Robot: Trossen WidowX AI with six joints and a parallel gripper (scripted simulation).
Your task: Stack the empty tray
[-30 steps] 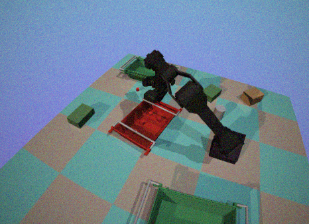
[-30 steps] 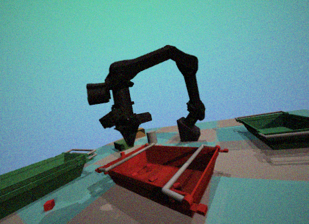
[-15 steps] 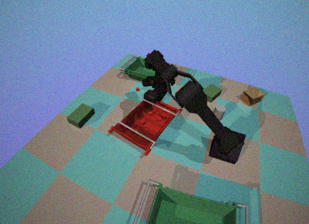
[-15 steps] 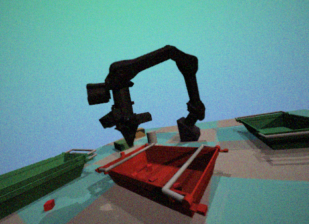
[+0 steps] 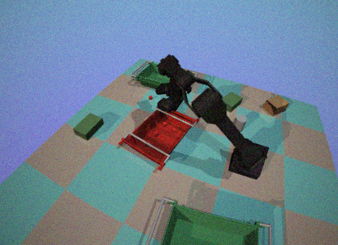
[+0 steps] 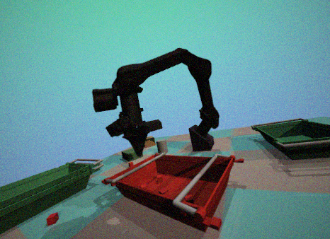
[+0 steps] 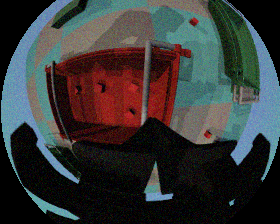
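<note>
My gripper tip is now 280 mm past the green tray, 470 mm to the right of it and 40 mm above it. The rest, counted from my gripper tip: grey cylinder (310 mm behind, 100 mm to the right, 50 mm below); then small red block (180 mm ahead, 140 mm to the right, 80 mm below); then red cube (130 mm behind, 180 mm to the right, 80 mm below).
</note>
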